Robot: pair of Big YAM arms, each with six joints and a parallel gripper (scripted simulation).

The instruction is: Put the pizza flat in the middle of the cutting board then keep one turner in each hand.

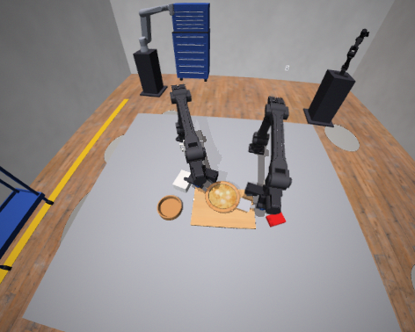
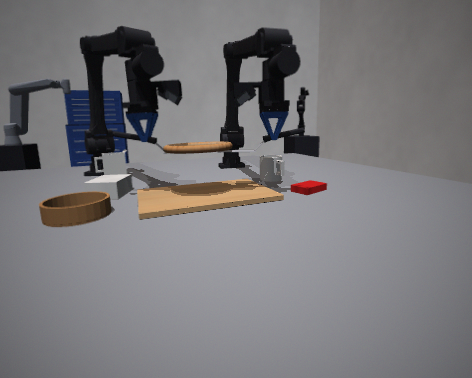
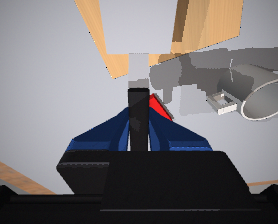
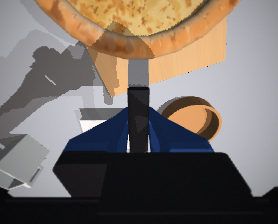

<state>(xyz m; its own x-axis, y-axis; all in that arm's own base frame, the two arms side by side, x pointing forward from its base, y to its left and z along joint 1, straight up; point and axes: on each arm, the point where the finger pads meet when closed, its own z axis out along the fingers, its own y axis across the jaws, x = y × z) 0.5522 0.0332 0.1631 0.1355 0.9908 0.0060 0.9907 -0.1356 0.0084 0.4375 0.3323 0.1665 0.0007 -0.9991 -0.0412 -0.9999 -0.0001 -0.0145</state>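
Now: the pizza 140 mm to the left of my right hand, 30 mm below it and 30 mm ahead of it. Also, from my right hand: wooden cutting board: 160 mm below, 150 mm to the left, 30 mm ahead; wooden bowl: 150 mm to the right, 150 mm below, 100 mm ahead.
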